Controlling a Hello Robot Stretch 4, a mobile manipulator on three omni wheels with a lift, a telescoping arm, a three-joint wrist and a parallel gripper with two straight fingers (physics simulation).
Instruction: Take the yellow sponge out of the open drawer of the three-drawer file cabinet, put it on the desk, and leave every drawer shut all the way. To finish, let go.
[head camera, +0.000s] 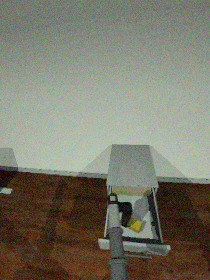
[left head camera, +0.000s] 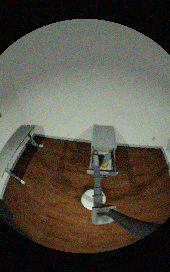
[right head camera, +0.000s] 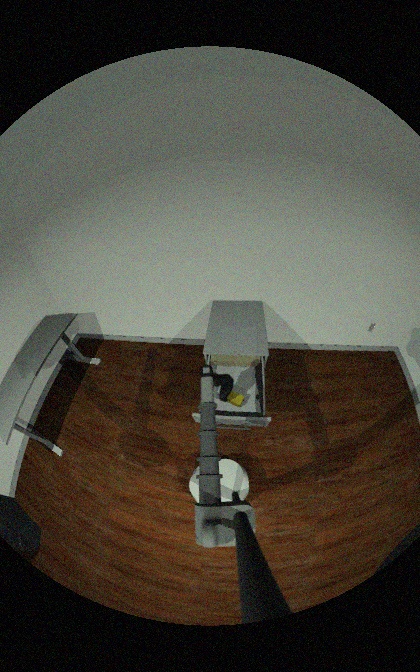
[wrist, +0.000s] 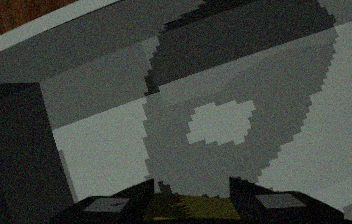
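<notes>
The yellow sponge (head camera: 135, 226) (right head camera: 236, 399) (wrist: 192, 209) is low in the open drawer (head camera: 160, 248) (right head camera: 262, 421), near its front. My gripper (wrist: 191, 193) is shut on the sponge, which fills the gap between the two dark fingertips at the bottom of the wrist view. The grey file cabinet (head camera: 132, 165) (left head camera: 104, 133) (right head camera: 236, 325) stands against the wall with this drawer pulled far out. The fronts of its other drawers are hidden. The desk (left head camera: 17, 142) (right head camera: 30, 365) is at the far left.
My telescoping arm (head camera: 116, 240) (right head camera: 208, 440) passes over the drawer front, along the drawer's left side. The drawer's side walls stand close around the gripper. A round white disc (left head camera: 87, 199) (right head camera: 241, 480) is below the arm. The desk's legs (right head camera: 82, 357) reach onto the wooden floor.
</notes>
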